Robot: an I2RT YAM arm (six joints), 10 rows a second.
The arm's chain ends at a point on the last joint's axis. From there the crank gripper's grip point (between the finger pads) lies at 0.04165 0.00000 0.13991 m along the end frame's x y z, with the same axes.
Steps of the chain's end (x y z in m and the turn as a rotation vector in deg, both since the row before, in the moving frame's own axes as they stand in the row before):
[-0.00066 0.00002 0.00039 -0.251 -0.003 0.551]
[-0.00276 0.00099 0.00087 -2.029 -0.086 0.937]
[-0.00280 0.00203 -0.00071 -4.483 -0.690 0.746]
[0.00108 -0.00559 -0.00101 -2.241 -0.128 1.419]
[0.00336 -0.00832 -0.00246 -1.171 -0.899 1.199]
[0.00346 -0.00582 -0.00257 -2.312 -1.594 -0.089]
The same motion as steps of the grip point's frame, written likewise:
[-0.00067 0.00103 0.00039 -0.251 -0.003 0.551]
[-0.00302 0.00662 0.00083 -2.029 -0.086 0.937]
[-0.00456 0.01352 -0.00067 -4.483 -0.690 0.746]
[0.00069 0.00091 -0.00104 -2.241 -0.128 1.419]
[0.00112 -0.00461 -0.00186 -1.171 -0.899 1.199]
[-0.00044 -0.00021 -0.00158 -2.312 -1.594 -0.089]

